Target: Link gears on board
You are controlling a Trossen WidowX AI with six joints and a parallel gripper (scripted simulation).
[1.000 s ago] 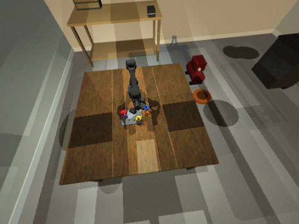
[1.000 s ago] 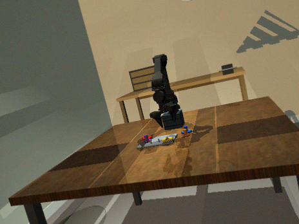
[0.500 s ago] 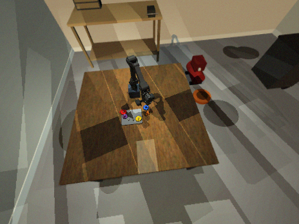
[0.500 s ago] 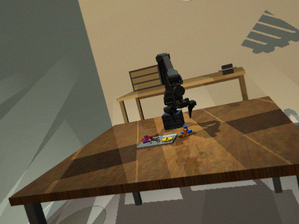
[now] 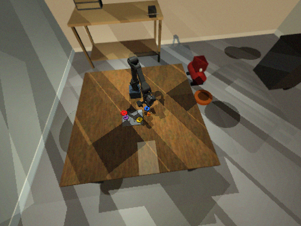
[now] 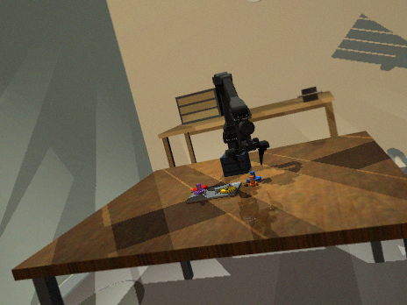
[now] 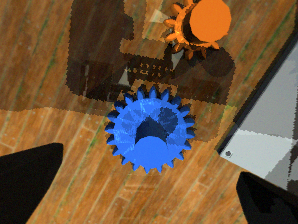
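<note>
The blue gear lies 40 mm below my gripper tip. Also, from my gripper tip: purple gear (80 mm ahead, 230 mm to the right, 30 mm below); yellow gear (120 mm ahead, 100 mm to the right, 40 mm below); orange gear (80 mm ahead, 40 mm below).
</note>
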